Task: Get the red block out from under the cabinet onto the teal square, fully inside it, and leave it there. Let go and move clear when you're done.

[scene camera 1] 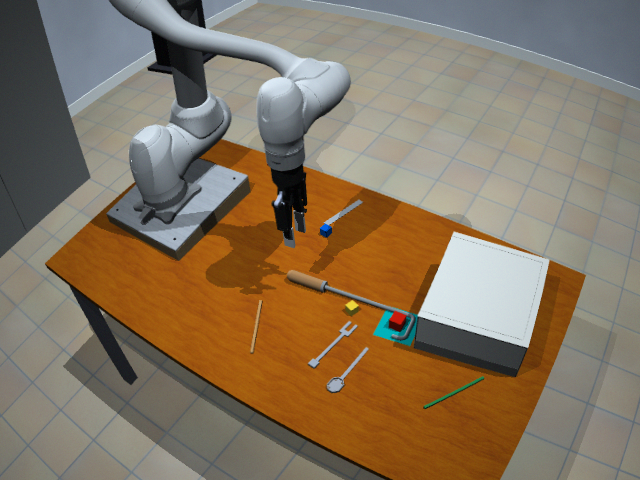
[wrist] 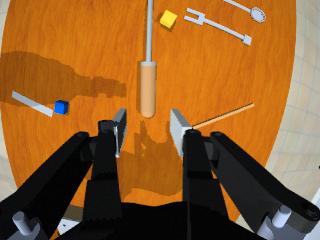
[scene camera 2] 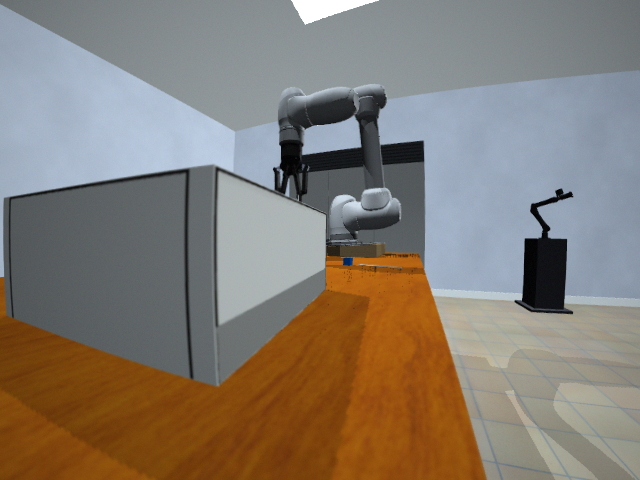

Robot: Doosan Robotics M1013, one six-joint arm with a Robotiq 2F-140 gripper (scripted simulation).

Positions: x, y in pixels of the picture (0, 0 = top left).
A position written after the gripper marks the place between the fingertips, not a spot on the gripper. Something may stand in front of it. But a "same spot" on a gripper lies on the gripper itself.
Labels:
The gripper shows in scene camera 1, in the wrist view point(148, 119) and in scene camera 2. One and the same spot on the gripper: point(scene camera 2: 291, 163) is point(scene camera 1: 293, 186).

